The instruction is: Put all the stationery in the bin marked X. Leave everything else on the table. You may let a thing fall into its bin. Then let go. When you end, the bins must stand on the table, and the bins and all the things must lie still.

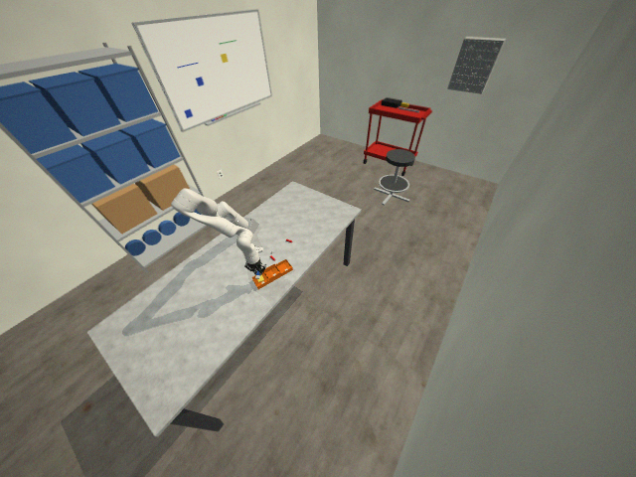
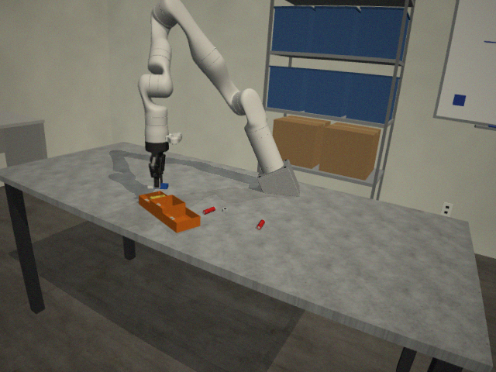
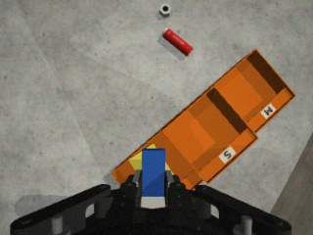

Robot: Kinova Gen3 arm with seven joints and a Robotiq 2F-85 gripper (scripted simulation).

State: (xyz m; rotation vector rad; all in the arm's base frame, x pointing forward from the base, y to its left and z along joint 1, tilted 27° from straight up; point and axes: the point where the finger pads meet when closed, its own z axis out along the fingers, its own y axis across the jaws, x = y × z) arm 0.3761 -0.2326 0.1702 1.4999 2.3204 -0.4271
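The yellow block lies 6 cm below my hand. Round my hand: orange bins 5 cm ahead, 7 cm to the left, 6 cm below; white eraser 1 cm to the right, 2 cm below; grey sharpener-like piece 1 cm to the right, 7 cm below.
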